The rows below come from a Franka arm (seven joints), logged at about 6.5 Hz.
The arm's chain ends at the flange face. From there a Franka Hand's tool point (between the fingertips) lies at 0.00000 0.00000 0.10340 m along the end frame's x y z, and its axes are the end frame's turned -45 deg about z.
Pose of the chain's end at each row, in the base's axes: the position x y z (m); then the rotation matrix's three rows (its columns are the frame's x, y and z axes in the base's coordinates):
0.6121, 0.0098, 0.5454; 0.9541, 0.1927, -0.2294; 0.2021, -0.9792, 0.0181; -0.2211, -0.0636, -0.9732
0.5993, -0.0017, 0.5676; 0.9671, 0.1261, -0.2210; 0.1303, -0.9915, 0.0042; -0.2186, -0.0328, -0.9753
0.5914, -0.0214, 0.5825; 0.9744, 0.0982, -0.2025; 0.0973, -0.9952, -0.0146; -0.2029, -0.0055, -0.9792
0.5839, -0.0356, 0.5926; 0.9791, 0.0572, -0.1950; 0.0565, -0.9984, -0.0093; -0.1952, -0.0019, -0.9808
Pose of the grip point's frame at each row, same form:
0.5884, 0.0117, 0.4448; 0.5384, 0.8109, -0.2294; 0.8353, -0.5495, 0.0181; -0.1114, -0.2013, -0.9732
0.5764, -0.0013, 0.4668; 0.5947, 0.7730, -0.2210; 0.7932, -0.6090, 0.0042; -0.1314, -0.1778, -0.9753
0.5705, -0.0229, 0.4813; 0.6196, 0.7584, -0.2025; 0.7725, -0.6349, -0.0146; -0.1396, -0.1474, -0.9792
0.5637, -0.0366, 0.4912; 0.6519, 0.7328, -0.1950; 0.7459, -0.6660, -0.0093; -0.1367, -0.1394, -0.9808

